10 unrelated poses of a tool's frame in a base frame.
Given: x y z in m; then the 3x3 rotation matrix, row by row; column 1 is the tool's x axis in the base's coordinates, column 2 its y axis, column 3 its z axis. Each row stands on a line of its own.
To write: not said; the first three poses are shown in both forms.
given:
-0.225, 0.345, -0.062
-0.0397, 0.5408, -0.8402
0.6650, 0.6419, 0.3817
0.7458, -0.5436, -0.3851
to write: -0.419, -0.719, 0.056, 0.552, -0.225, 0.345, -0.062
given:
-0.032, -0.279, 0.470
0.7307, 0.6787, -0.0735
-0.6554, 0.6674, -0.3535
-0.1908, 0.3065, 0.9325
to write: 0.181, 0.032, -0.366, 0.913, -0.032, -0.279, 0.470
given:
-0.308, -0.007, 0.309
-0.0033, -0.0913, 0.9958
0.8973, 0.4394, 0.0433
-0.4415, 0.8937, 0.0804
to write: 0.345, 0.584, 0.401, 0.616, -0.308, -0.007, 0.309
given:
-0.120, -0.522, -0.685
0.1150, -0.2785, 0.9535
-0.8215, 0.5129, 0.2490
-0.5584, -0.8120, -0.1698
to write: -0.439, 0.626, -0.225, 0.604, -0.120, -0.522, -0.685
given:
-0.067, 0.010, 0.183
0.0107, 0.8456, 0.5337
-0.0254, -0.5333, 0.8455
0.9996, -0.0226, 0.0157
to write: -0.618, -0.332, -0.620, 0.351, -0.067, 0.010, 0.183
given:
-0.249, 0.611, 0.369
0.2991, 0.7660, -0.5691
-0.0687, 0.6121, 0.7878
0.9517, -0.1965, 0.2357
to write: -0.336, -0.519, -0.285, 0.733, -0.249, 0.611, 0.369
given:
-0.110, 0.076, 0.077
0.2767, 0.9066, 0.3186
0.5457, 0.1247, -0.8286
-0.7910, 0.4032, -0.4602
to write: 0.635, 0.572, -0.186, 0.485, -0.110, 0.076, 0.077
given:
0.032, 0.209, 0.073
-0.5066, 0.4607, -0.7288
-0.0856, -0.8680, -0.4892
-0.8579, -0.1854, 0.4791
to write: 0.470, 0.200, -0.845, 0.162, 0.032, 0.209, 0.073
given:
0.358, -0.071, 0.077
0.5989, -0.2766, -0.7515
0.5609, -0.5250, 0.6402
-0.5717, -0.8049, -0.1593
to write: -0.756, -0.094, 0.438, 0.478, 0.358, -0.071, 0.077
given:
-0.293, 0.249, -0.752
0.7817, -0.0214, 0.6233
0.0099, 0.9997, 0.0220
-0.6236, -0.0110, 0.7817
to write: -0.009, 0.330, 0.008, 0.944, -0.293, 0.249, -0.752
